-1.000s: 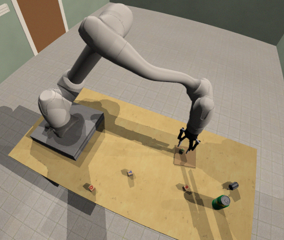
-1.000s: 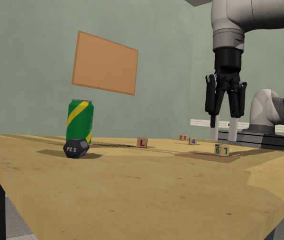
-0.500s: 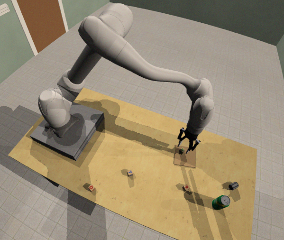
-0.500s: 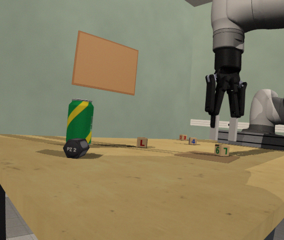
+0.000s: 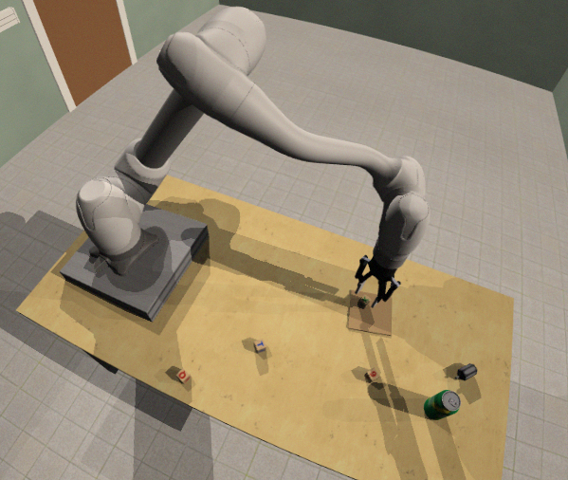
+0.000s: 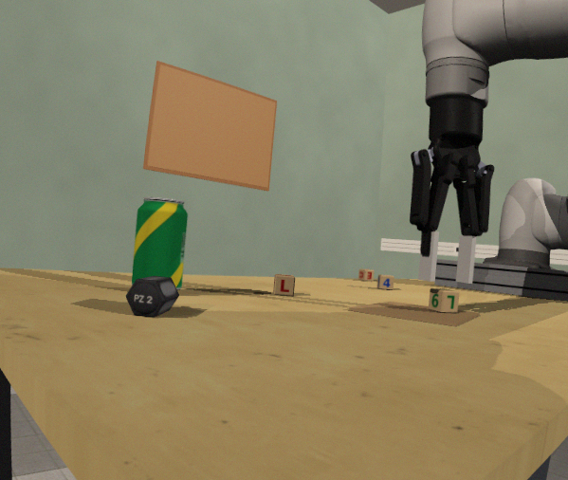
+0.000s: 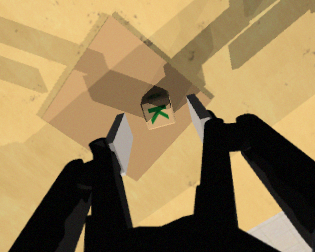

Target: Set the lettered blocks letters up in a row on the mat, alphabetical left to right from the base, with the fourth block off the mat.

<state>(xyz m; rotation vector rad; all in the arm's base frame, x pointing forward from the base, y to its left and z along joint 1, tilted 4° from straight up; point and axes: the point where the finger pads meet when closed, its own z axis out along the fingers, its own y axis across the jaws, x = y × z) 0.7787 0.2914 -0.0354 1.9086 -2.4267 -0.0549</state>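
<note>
My hand is 70 mm above the brown mat, 40 mm short of it and 10 mm to the left of it. From my hand the other things lie so: yellow can (330 mm ahead, 200 mm to the right, 10 mm below); then T block (310 mm to the right, 210 mm behind, 60 mm below).
</note>
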